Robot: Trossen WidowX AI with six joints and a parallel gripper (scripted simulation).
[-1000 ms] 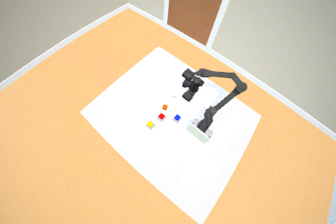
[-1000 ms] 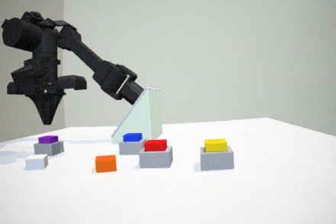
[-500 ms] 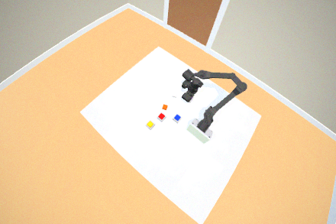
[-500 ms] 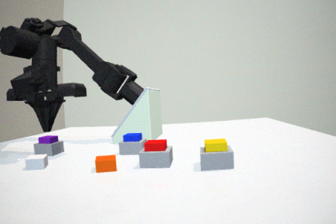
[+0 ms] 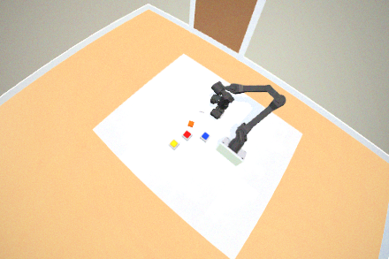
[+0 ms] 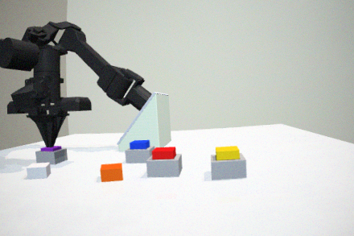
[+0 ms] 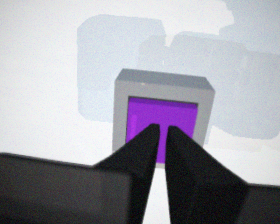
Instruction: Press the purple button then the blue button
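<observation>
The purple button is 10 mm below my gripper tip. The rest, counted from my gripper tip: small white block 100 mm ahead, 60 mm to the left, 20 mm below; orange block 90 mm ahead, 180 mm to the left, 20 mm below; blue button 30 mm behind, 190 mm to the left.
</observation>
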